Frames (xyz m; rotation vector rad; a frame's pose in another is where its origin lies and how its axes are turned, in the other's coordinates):
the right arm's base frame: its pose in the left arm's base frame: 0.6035 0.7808 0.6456 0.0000 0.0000 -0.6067
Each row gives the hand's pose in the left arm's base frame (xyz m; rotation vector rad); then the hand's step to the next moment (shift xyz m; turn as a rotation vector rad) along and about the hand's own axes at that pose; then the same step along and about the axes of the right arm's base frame.
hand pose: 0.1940 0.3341 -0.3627 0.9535 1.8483 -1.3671
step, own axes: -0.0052 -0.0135 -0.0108 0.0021 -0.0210 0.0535
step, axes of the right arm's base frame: -0.0117 0.0003 0.0138 0.0193 -0.0540 -0.0048
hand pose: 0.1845 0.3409 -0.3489 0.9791 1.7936 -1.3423
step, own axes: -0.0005 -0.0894 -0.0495 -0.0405 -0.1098 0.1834
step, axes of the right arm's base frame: -0.0851 -0.0208 0.0527 0.0665 -0.2029 0.0417
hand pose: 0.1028 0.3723 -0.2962 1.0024 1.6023 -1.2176
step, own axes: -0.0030 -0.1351 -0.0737 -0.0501 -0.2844 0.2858
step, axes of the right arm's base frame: -0.1388 -0.0420 0.0518 0.0253 -0.3966 0.0845
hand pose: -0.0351 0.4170 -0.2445 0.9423 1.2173 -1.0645
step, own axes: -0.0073 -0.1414 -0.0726 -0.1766 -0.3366 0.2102
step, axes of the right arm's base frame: -0.1474 -0.0598 -0.0019 -0.0776 -0.3773 0.2007
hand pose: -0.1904 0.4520 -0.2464 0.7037 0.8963 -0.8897
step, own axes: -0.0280 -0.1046 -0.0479 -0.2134 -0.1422 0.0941
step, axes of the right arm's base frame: -0.0970 -0.0666 -0.0129 -0.0941 -0.1487 0.2090
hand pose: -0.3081 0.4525 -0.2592 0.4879 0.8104 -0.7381
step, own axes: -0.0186 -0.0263 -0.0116 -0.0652 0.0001 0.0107
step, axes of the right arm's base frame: -0.0265 -0.0212 0.0047 -0.0318 0.0012 0.0579
